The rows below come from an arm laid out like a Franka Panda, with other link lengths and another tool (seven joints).
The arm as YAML. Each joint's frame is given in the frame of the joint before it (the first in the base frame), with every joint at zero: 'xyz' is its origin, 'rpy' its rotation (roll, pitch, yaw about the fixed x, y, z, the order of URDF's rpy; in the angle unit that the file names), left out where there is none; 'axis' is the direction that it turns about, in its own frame. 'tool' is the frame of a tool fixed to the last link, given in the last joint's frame.
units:
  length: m
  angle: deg
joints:
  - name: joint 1
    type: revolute
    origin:
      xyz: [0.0, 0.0, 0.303]
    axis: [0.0, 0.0, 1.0]
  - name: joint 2
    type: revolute
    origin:
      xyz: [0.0, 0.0, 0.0]
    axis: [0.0, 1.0, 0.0]
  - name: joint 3
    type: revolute
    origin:
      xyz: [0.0, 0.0, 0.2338]
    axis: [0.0, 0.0, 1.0]
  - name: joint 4
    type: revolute
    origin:
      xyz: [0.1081, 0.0, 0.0]
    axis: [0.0, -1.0, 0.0]
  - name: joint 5
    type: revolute
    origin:
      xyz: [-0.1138, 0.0, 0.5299]
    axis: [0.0, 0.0, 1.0]
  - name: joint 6
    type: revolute
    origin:
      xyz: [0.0, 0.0, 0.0]
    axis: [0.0, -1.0, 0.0]
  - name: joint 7
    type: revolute
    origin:
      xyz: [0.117, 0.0, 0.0]
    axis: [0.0, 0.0, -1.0]
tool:
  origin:
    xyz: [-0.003, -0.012, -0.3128]
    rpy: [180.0, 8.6, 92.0]
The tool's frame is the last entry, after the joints.
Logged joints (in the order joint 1, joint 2, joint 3, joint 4, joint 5, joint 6, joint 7), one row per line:
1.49 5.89 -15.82 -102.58 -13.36 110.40 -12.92
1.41 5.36 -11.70 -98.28 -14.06 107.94 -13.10
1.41 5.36 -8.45 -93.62 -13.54 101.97 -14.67
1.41 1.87 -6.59 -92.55 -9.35 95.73 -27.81
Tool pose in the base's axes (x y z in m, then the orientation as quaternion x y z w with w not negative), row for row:
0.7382 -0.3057 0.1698 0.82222 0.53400 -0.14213 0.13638
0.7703 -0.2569 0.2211 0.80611 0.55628 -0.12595 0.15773
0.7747 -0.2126 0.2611 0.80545 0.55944 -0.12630 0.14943
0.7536 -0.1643 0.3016 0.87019 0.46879 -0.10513 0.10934
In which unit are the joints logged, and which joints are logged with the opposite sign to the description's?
The joints are logged in degrees. Opposite sign: joint 1, joint 7.
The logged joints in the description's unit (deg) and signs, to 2 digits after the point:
-1.49 5.89 -15.82 -102.58 -13.36 110.40 12.92
-1.41 5.36 -11.70 -98.28 -14.06 107.94 13.10
-1.41 5.36 -8.45 -93.62 -13.54 101.97 14.67
-1.41 1.87 -6.59 -92.55 -9.35 95.73 27.81

